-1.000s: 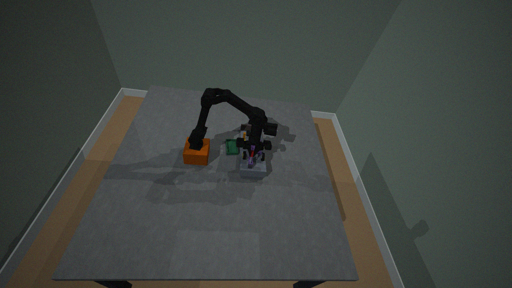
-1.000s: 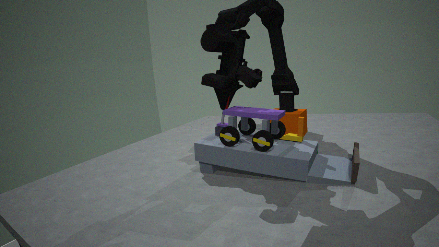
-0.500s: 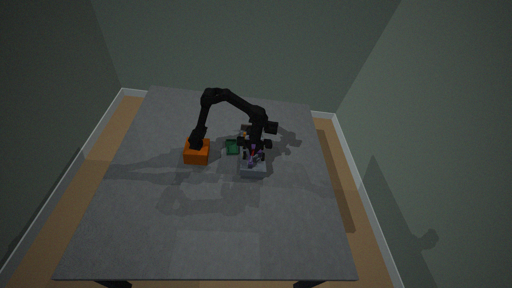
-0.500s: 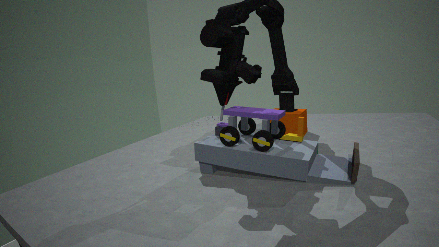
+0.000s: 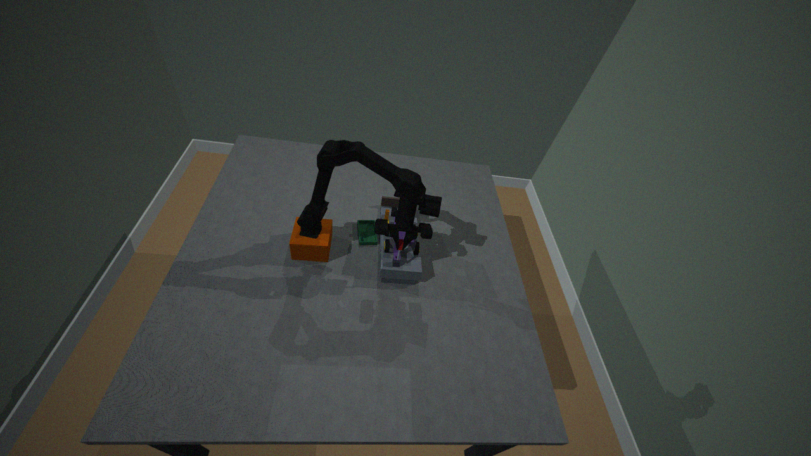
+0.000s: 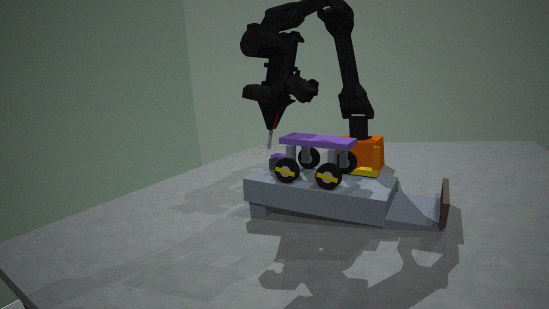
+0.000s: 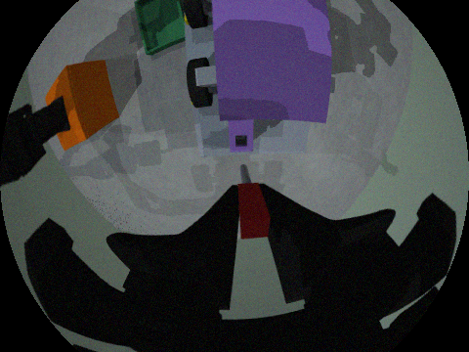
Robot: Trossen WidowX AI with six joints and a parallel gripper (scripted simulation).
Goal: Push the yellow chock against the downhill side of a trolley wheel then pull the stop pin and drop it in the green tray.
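The green tray is 14 cm behind my gripper tip, 18 cm to the left of it and 18 cm below it. From my gripper tip the other things lie so: trolley: 11 cm to the left, 6 cm below; red-headed stop pin: right at my gripper tip; grey ramp: 12 cm to the left, 13 cm below.
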